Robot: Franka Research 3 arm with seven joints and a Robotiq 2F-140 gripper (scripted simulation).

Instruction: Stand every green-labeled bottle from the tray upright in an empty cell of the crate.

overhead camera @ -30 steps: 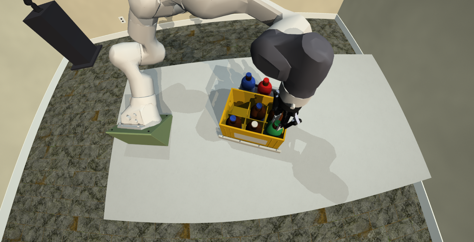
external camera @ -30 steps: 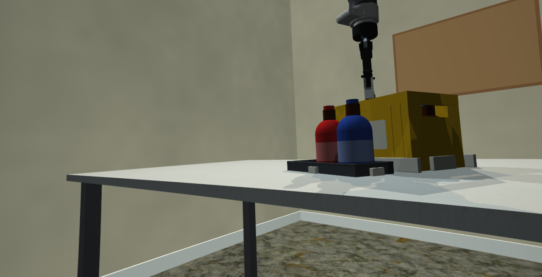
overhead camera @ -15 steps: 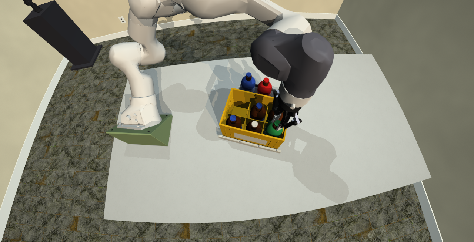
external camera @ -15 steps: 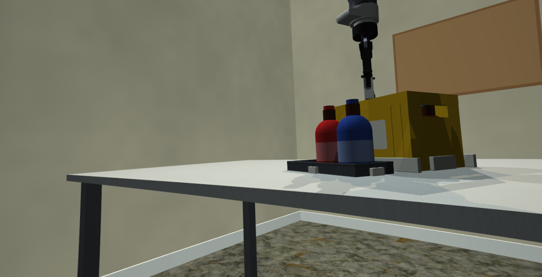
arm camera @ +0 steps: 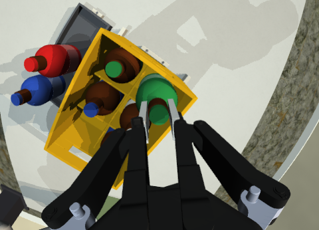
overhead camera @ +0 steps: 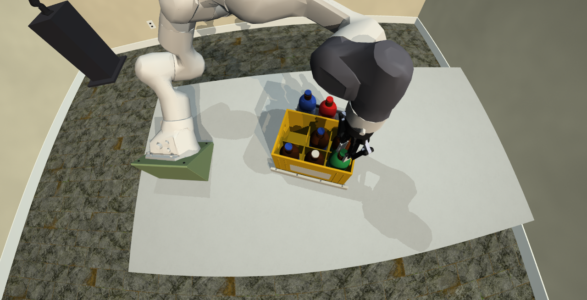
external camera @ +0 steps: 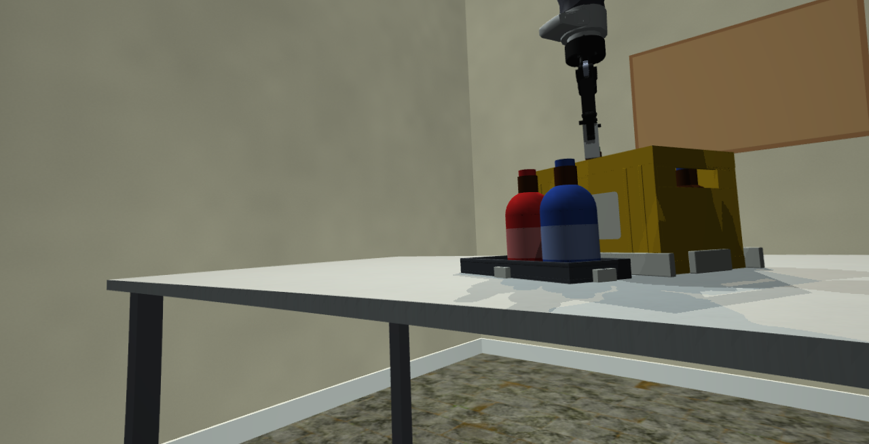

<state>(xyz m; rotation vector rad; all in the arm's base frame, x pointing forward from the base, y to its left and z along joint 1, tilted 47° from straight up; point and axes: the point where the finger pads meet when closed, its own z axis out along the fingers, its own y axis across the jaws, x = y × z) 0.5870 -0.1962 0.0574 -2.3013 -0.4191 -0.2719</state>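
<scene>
My hand is 9 cm above the green-labeled bottle. Also, from my hand: blue-labeled bottle (29 cm to the left, 15 cm below, 8 cm behind); then red bottle (25 cm to the left, 15 cm below); then dark tray (25 cm to the left, 22 cm below).
</scene>
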